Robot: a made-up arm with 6 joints.
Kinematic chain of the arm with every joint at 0, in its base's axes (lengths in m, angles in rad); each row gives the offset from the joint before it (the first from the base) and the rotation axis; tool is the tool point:
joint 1: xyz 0 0 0.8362 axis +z
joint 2: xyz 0.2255 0 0 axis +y
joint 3: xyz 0 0 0.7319 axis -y
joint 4: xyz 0 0 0.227 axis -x
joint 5: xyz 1.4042 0 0 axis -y
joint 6: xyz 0.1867 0 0 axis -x
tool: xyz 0 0 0
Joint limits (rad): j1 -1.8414..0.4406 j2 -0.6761..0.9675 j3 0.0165..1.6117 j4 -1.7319..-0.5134 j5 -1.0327..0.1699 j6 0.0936..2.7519
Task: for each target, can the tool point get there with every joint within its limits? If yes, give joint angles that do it. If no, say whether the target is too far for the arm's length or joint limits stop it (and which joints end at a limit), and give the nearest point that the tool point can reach.
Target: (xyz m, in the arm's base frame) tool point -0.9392 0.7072 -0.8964
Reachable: no: joint limits stop it (at a limit: joint 1, joint 2, joint 3, joint 4, joint 5) | nearest point -0.3974 -1.7272 0.0813 | short by 2.679 m
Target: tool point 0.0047 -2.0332 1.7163
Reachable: yes | joints -1.6318 0.3650 0.3503 -1.5091 -0.7617 0.8427
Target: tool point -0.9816 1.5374 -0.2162
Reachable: no: joint limits stop it (at a limit: joint 2, joint 3, joint 4, joint 5) | nearest point -0.7628 1.1947 2.3716 | short by 2.620 m
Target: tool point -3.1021 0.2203 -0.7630
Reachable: no: too far | nearest point -0.5463 -1.8528 0.0876 | short by 3.399 m
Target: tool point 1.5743 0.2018 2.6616
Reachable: yes | joints 0.0434 0.6089 1.4010 -1.3220 -0.8283 1.7849
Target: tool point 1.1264 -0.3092 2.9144
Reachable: yes | joints -0.2822 0.1060 0.9743 -0.8478 -0.1193 0.8551
